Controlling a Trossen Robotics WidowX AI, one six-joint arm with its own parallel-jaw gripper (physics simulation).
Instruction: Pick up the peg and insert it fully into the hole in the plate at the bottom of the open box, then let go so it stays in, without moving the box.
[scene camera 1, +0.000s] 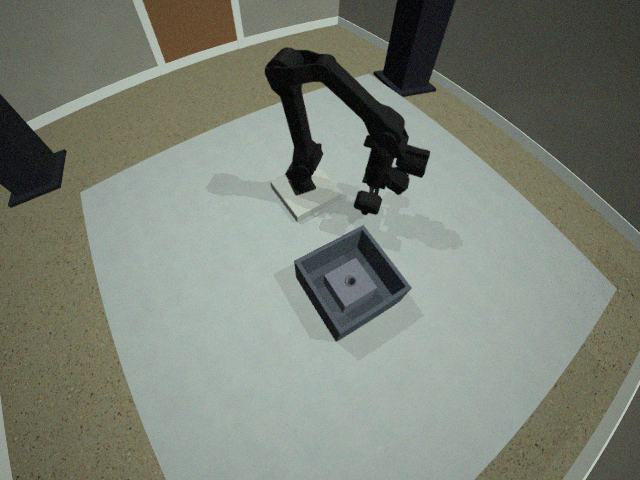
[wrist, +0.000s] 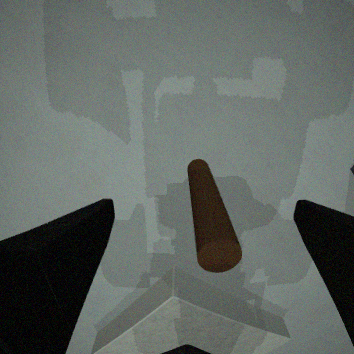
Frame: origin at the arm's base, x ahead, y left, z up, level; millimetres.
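Seen in the pictures: gripper, fingertip midpoint: (wrist: 206, 209); arm's base, origin of the base link: (scene camera 1: 302, 184).
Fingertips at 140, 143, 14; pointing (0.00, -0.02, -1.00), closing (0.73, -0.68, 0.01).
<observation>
Offsets run from my fingertips to a thing's middle, as dx, dy, dz. "pt": to the spot under its first point.
The brown peg {+2, +4, -3} (wrist: 212, 220) stands upright on the floor in the wrist view, its top end nearer the camera. It does not show in the scene view, where the gripper covers that area. My gripper (scene camera 1: 368, 202) (wrist: 206, 209) is open, above the floor behind the box. In the wrist view the peg appears between the two wide-apart fingertips, with a gap on each side. The grey open box {+196, -157, +6} (scene camera 1: 372, 311) sits in front of the gripper. A light square plate {+196, -157, -9} (scene camera 1: 362, 292) lies at its bottom, with a dark hole {pt +190, -153, +0} (scene camera 1: 350, 280) near its middle.
The arm stands on a pale square base (scene camera 1: 321, 202) (wrist: 165, 322) behind and left of the box. A small dark corner shows at the right edge of the wrist view. Dark pillars (scene camera 1: 416, 46) (scene camera 1: 25, 160) stand at the back right and far left.
</observation>
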